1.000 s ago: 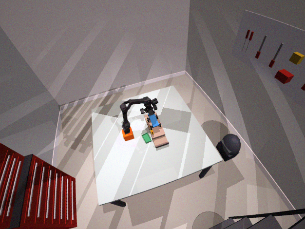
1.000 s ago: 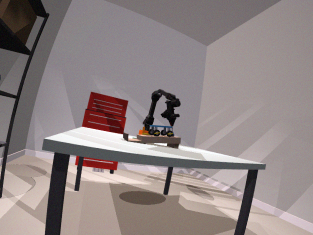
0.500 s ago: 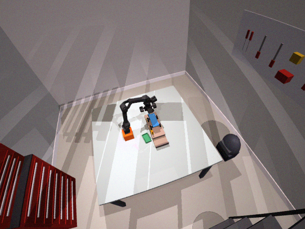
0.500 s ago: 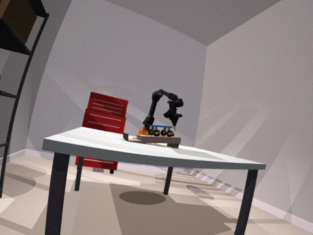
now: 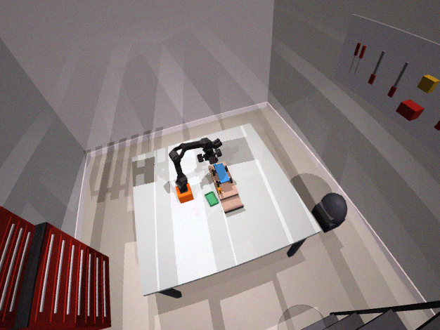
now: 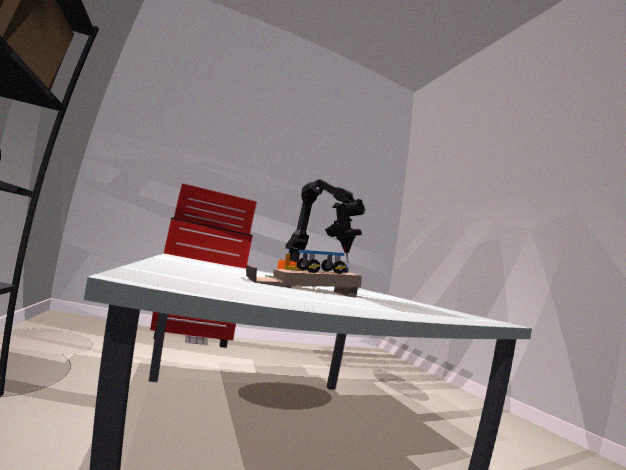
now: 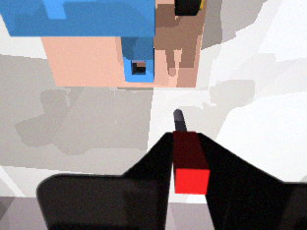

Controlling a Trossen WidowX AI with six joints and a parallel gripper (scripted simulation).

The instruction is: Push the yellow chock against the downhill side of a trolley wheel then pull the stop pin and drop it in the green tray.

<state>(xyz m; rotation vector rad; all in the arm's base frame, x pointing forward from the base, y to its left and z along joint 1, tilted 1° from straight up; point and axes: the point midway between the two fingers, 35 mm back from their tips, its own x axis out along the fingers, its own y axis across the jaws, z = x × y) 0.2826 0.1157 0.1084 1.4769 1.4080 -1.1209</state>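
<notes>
My gripper tip is 250 mm to the left of the green tray, 190 mm above it and 100 mm past it. From my gripper tip the other things lie so: blue-topped trolley: 140 mm to the right, 60 mm below, 40 mm ahead; tan ramp: 150 mm to the right, 130 mm below, 40 mm ahead; red-headed stop pin: right at my gripper tip.
</notes>
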